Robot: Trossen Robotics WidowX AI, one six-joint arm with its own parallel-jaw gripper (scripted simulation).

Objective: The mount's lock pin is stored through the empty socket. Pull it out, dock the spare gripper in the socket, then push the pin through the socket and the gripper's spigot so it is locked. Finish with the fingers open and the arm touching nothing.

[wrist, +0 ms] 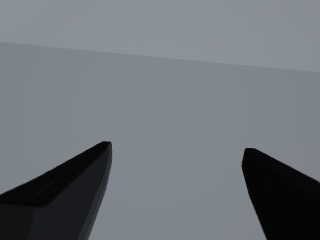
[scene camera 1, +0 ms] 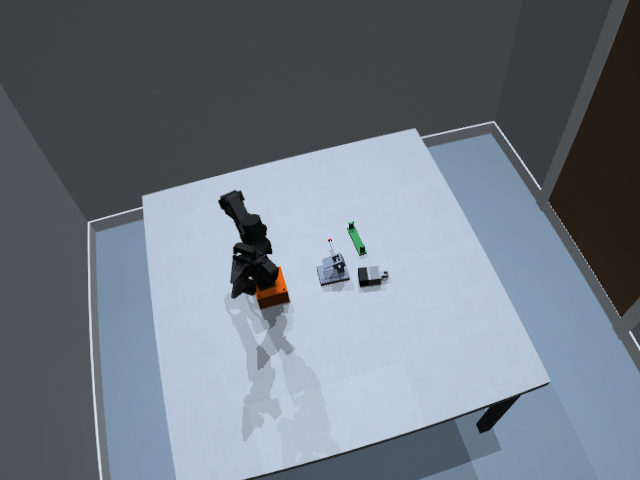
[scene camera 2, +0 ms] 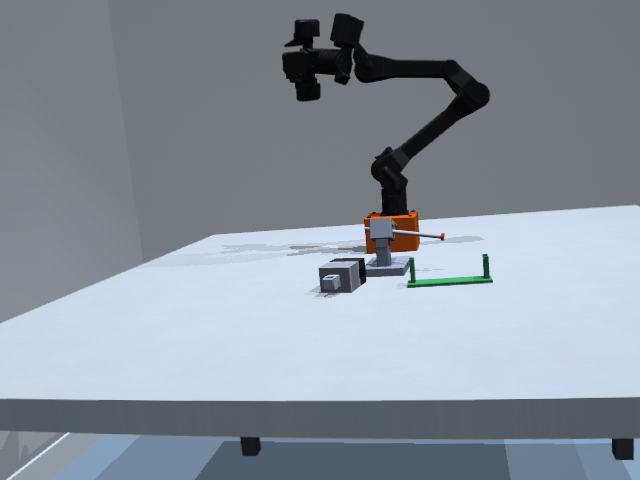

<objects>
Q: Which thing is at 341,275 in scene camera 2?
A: A spare gripper.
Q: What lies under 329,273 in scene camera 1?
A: A grey mount.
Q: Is my gripper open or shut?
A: Open.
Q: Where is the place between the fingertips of my gripper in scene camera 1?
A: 232,290
</objects>
